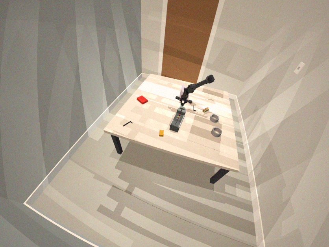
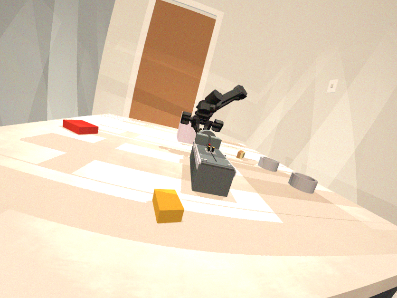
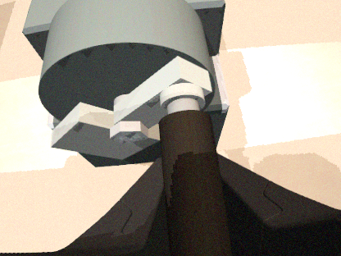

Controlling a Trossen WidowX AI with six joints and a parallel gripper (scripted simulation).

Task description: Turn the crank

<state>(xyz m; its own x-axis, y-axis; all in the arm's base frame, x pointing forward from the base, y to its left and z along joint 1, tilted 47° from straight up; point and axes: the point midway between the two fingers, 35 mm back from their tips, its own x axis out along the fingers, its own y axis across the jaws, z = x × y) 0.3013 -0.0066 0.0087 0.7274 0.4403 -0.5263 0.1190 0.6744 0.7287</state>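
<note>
Now: gripper tip 13 cm short of the red pointer. Also, from my gripper tip: dark brown crank handle 2 cm behind, 2 cm above; then yellow block 36 cm ahead, 13 cm to the right, 7 cm below; then tan block 30 cm to the left, 14 cm behind, 7 cm below.
</note>
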